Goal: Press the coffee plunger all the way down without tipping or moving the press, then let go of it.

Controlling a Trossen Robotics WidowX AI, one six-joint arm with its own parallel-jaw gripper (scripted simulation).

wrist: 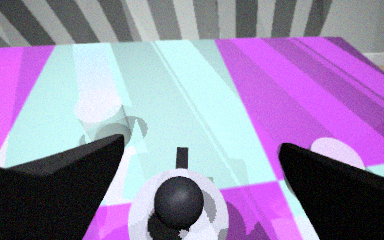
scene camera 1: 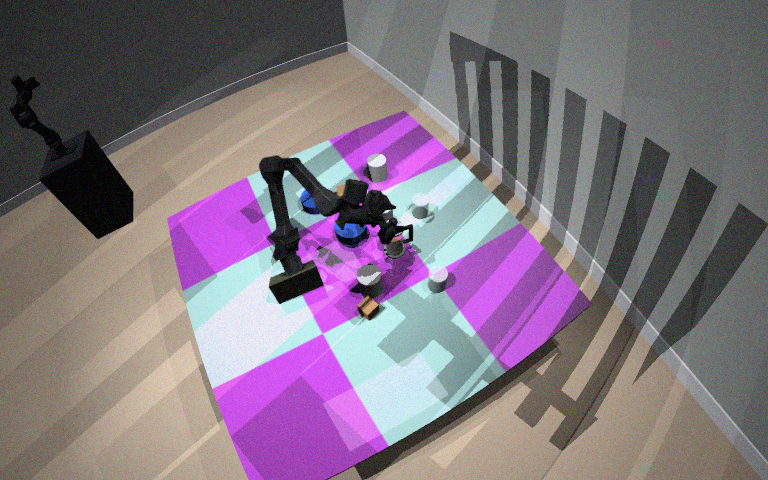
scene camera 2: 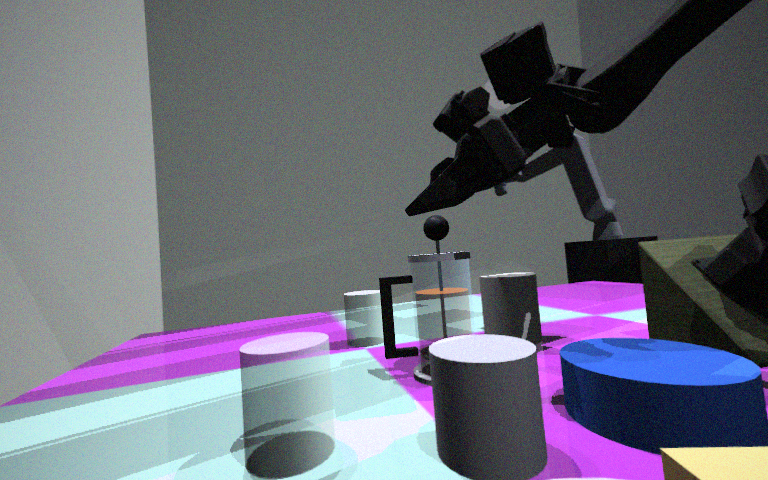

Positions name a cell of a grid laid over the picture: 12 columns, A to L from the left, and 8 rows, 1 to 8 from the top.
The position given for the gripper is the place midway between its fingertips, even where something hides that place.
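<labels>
Gripper visible in the wrist view (G5), in scene camera 1 (G4), in scene camera 2 (G4).
</labels>
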